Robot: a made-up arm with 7 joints.
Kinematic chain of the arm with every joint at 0, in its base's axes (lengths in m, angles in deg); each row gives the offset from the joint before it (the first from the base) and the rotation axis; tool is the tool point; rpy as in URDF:
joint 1: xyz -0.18 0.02 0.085 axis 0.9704 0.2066 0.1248
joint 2: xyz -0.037 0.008 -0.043 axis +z
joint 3: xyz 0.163 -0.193 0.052 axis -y
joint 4: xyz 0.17 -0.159 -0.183 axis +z
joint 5: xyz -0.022 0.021 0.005 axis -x
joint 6: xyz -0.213 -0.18 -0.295 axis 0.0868 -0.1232 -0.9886
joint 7: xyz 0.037 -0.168 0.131 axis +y
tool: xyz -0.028 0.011 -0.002 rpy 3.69 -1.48 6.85
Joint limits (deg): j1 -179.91..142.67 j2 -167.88..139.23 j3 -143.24..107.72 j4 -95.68..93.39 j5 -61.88..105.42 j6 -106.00..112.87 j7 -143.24..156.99
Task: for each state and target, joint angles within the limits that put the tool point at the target. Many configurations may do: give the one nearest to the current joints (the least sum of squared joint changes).
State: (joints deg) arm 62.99 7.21 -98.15 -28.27 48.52 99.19 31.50
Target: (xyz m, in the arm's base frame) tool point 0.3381 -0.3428 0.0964
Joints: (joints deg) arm 40.87 39.41 -125.55 -7.07 49.02 88.45 31.05
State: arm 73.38 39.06 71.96 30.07 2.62 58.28 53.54
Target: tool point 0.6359 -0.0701 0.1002
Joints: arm 48.12 66.36 84.90 48.74 40.24 22.94 59.46
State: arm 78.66 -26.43 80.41 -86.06 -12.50 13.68 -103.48
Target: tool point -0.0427 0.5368 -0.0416
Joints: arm 112.51 -16.92 57.73 -80.87 -7.97 19.82 -102.99
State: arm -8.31 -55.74 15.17 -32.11 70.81 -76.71 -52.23
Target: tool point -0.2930 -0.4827 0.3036
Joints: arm -26.83 -25.10 18.60 -19.09 77.81 -74.76 -51.87
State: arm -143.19 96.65 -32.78 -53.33 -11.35 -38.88 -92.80
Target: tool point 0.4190 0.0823 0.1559
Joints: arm -135.86 114.12 -72.01 -18.80 20.29 -8.71 -90.00
